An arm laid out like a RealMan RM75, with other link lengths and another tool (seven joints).
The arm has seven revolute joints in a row. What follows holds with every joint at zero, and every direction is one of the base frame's. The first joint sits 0.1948 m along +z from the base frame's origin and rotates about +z. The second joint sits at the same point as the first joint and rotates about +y. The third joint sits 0.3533 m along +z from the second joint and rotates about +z. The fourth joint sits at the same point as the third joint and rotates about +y. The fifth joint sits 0.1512 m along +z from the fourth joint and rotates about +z. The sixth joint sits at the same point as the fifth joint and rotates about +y. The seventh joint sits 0.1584 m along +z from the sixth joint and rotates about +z. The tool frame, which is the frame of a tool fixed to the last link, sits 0.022 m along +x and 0.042 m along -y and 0.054 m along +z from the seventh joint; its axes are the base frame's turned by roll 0, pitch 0.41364 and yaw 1.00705 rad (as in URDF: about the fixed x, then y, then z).
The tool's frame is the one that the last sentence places.
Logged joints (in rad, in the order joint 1, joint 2, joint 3, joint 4, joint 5, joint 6, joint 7), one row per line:
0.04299 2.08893 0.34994 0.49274 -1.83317 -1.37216 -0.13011
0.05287 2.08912 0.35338 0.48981 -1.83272 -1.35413 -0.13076
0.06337 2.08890 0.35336 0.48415 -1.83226 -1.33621 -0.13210
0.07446 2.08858 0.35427 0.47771 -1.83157 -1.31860 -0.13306
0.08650 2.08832 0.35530 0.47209 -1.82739 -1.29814 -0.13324
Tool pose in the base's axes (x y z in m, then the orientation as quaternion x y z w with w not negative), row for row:
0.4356 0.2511 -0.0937 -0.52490 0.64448 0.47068 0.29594
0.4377 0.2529 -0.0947 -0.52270 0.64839 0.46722 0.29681
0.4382 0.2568 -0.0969 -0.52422 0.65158 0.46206 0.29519
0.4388 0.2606 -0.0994 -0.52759 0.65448 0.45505 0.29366
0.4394 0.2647 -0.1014 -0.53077 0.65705 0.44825 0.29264
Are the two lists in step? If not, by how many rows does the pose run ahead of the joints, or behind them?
The pose runs 1 row behind the joints: the pose in row i belongs to the joints in row i - 1.
